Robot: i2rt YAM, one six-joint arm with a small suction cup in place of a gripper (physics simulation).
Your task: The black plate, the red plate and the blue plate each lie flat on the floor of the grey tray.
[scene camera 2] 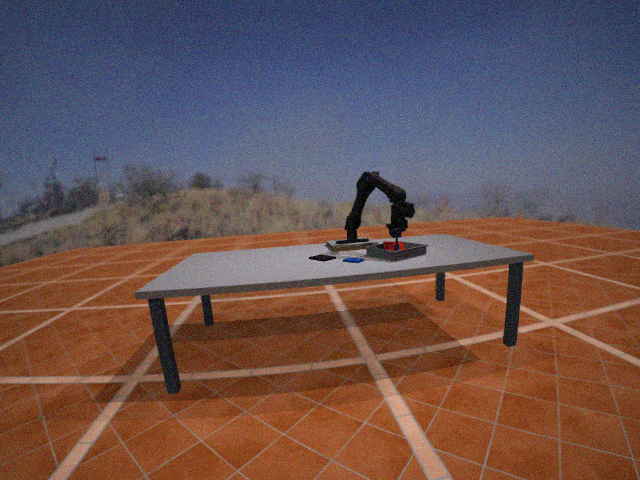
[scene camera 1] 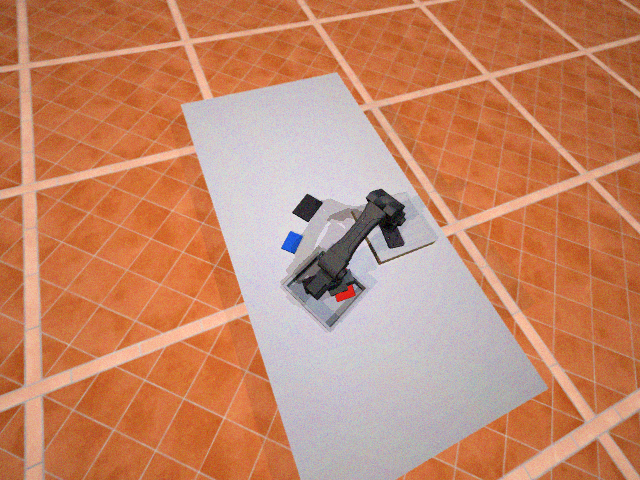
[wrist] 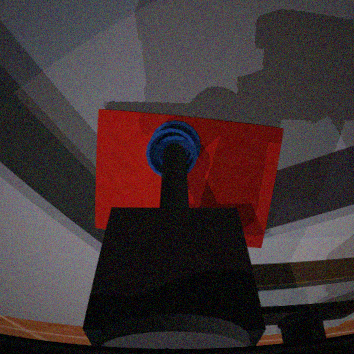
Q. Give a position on my suction cup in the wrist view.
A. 181, 127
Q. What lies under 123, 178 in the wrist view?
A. A red plate.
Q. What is my suction cup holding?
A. A red plate.
